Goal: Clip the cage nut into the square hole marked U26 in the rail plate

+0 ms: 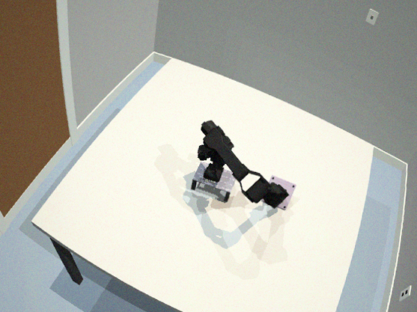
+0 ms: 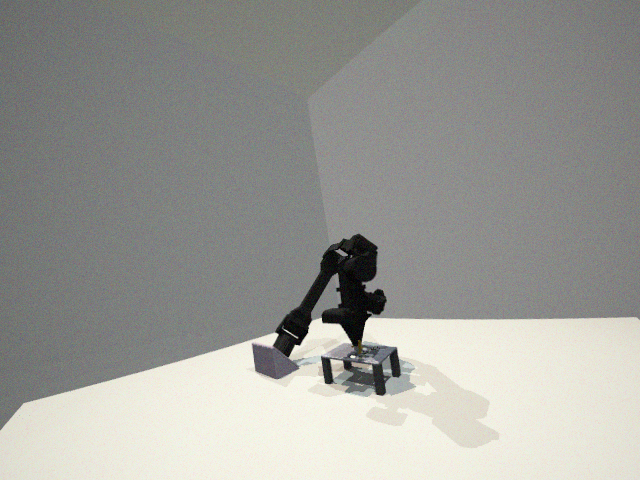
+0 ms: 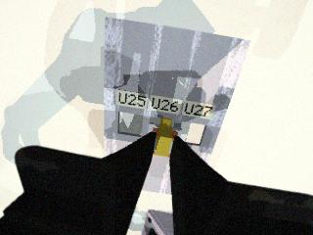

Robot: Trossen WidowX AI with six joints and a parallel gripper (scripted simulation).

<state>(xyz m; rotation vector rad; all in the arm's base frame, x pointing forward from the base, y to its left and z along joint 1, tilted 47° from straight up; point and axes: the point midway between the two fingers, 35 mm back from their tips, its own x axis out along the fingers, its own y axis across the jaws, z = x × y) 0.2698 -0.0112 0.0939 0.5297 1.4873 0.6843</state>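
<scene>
The yellow cage nut lies 1 cm below my gripper tip.
</scene>
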